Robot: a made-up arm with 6 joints. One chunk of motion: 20 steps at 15 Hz.
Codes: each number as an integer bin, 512 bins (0 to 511) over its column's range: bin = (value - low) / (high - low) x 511, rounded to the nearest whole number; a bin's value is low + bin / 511 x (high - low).
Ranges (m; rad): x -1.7..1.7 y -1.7..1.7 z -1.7..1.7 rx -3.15..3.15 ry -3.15..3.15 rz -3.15..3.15
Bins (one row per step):
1: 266 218 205 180 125 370
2: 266 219 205 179 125 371
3: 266 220 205 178 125 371
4: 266 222 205 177 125 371
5: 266 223 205 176 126 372
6: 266 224 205 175 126 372
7: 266 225 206 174 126 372
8: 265 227 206 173 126 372
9: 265 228 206 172 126 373
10: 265 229 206 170 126 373
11: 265 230 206 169 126 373
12: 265 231 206 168 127 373
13: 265 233 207 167 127 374
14: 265 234 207 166 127 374
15: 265 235 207 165 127 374
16: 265 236 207 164 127 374
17: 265 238 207 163 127 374
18: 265 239 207 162 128 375
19: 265 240 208 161 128 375
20: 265 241 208 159 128 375
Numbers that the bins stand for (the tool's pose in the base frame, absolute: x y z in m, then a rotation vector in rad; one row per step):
1: 0.0699 -0.2495 -0.3360 -0.9308 -1.6089 1.4116
2: 0.0699 -0.2429 -0.3360 -0.9432 -1.6089 1.4240
3: 0.0699 -0.2362 -0.3360 -0.9555 -1.6089 1.4240
4: 0.0699 -0.2229 -0.3360 -0.9678 -1.6089 1.4240
5: 0.0699 -0.2162 -0.3360 -0.9801 -1.5966 1.4363
6: 0.0699 -0.2096 -0.3360 -0.9925 -1.5966 1.4363
7: 0.0699 -0.2029 -0.3294 -1.0048 -1.5966 1.4363
8: 0.0632 -0.1896 -0.3294 -1.0171 -1.5966 1.4363
9: 0.0632 -0.1830 -0.3294 -1.0295 -1.5966 1.4486
10: 0.0632 -0.1763 -0.3294 -1.0541 -1.5966 1.4486
11: 0.0632 -0.1697 -0.3294 -1.0664 -1.5966 1.4486
12: 0.0632 -0.1630 -0.3294 -1.0788 -1.5842 1.4486
13: 0.0632 -0.1497 -0.3227 -1.0911 -1.5842 1.4610
14: 0.0632 -0.1431 -0.3227 -1.1034 -1.5842 1.4610
15: 0.0632 -0.1364 -0.3227 -1.1158 -1.5842 1.4610
16: 0.0632 -0.1297 -0.3227 -1.1281 -1.5842 1.4610
17: 0.0632 -0.1164 -0.3227 -1.1404 -1.5842 1.4610
18: 0.0632 -0.1098 -0.3227 -1.1527 -1.5719 1.4733
19: 0.0632 -0.1031 -0.3160 -1.1651 -1.5719 1.4733
20: 0.0632 -0.0965 -0.3160 -1.1897 -1.5719 1.4733

